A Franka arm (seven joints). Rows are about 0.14 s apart.
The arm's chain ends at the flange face. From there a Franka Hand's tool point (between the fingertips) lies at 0.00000 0.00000 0.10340 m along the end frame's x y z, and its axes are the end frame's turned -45 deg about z.
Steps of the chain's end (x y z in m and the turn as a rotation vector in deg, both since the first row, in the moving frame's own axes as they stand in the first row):
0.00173, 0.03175, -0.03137, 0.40, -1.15, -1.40
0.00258, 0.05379, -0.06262, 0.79, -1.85, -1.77
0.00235, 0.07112, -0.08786, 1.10, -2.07, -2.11
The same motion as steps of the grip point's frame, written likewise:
-0.02221, 0.02171, -0.03139, 1.10, -0.53, -1.40
-0.03762, 0.03651, -0.06268, 1.87, -0.75, -1.77
-0.04994, 0.04793, -0.08795, 2.24, -0.69, -2.11

